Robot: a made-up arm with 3 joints. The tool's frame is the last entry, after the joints. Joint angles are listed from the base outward. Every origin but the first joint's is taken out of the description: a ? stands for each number. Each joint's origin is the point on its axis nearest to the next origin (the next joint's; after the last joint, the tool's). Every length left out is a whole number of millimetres.
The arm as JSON. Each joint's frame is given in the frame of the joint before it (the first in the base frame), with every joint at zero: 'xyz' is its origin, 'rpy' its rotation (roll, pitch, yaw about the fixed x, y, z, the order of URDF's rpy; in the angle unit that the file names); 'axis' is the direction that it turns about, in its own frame. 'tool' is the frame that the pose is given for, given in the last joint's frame.
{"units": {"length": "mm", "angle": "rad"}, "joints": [
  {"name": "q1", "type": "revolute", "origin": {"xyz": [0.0, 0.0, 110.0], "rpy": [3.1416, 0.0, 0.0]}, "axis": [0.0, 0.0, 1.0]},
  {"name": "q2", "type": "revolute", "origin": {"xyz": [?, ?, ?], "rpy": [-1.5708, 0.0, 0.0]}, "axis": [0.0, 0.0, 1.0]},
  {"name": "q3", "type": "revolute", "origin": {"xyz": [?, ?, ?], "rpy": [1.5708, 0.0, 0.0]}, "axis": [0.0, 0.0, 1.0]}
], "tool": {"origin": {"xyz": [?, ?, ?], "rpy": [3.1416, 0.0, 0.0]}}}
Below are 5 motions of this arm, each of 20 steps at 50 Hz.
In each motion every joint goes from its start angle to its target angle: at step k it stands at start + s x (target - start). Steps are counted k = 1, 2, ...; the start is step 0. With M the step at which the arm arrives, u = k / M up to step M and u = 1 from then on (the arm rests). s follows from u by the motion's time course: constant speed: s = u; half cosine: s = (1 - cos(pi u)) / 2; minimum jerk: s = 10 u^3 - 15 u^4 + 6 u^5.
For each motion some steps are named. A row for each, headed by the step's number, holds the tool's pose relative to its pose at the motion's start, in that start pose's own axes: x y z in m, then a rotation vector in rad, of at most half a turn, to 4 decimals.
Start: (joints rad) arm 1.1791 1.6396 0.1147
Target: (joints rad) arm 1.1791 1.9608 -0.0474
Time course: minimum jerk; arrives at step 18
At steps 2, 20:
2: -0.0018 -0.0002 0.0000 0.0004 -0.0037 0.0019
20: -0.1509 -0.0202 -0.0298 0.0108 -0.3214 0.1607

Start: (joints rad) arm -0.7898 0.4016 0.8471
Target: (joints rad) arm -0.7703 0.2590 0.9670
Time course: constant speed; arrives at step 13
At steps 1, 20:
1: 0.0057 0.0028 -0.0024 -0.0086 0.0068 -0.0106
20: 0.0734 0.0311 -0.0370 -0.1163 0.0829 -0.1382

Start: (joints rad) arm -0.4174 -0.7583 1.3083
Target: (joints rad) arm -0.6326 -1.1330 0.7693
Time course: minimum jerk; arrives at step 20
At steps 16, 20:
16: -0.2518 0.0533 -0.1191 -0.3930 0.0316 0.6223
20: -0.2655 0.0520 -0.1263 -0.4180 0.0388 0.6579

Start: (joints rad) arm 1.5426 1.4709 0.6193
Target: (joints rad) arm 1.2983 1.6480 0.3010
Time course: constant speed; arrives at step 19
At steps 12, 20:
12: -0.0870 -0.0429 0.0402 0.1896 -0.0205 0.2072
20: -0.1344 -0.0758 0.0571 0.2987 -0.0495 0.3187

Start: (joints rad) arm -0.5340 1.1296 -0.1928
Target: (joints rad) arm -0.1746 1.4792 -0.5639
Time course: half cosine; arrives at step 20
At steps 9, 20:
9: -0.0789 0.0063 -0.0497 -0.1759 -0.1039 0.1015
20: -0.1805 -0.0053 -0.1376 -0.4528 -0.1931 0.2685

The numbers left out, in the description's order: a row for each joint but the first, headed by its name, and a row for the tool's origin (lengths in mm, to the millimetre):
q2: 293.0 73.0 0.0
q3: 1.0 336.0 0.0
tool: -27.0 -297.0 0.0

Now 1 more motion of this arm.
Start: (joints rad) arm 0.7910 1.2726 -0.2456
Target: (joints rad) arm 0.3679 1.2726 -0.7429
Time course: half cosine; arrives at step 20
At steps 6, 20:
6: -0.0366 -0.0093 0.0162 0.0798 -0.0244 0.1281
20: -0.1630 -0.0935 0.0422 0.3616 -0.1948 0.6147

